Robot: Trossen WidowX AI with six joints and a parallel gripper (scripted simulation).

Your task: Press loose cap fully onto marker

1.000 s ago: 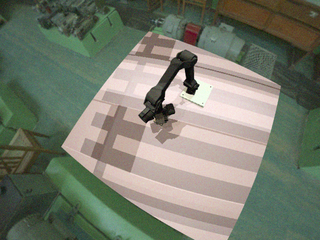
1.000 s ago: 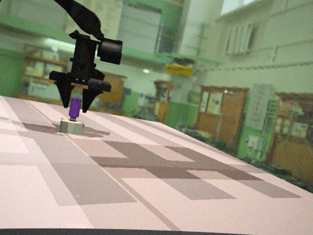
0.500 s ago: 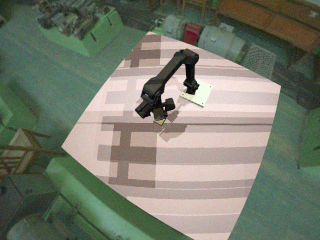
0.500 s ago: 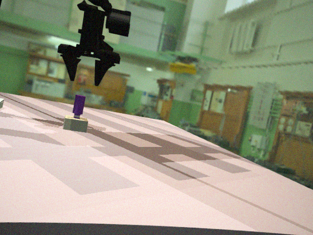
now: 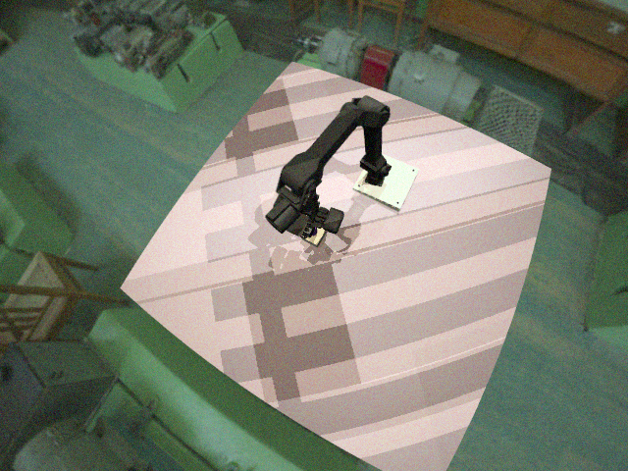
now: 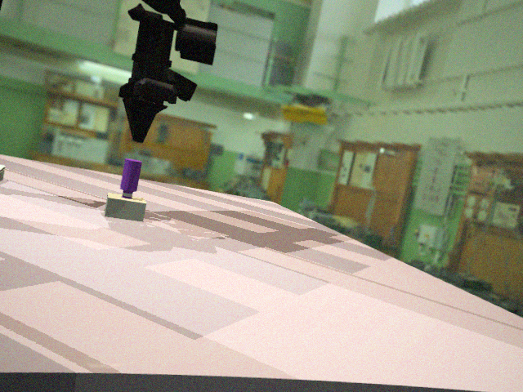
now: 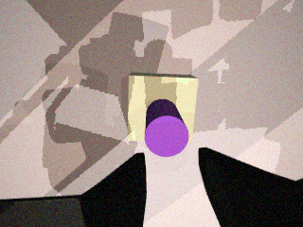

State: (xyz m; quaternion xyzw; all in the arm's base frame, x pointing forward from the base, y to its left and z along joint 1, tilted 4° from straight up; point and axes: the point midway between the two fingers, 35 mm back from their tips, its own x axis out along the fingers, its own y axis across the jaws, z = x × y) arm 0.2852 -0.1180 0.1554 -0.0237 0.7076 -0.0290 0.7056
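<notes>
Right now my gripper tip is 60 mm above the purple marker cap. From my gripper tip the other things lie so: holder block 120 mm below.
</notes>
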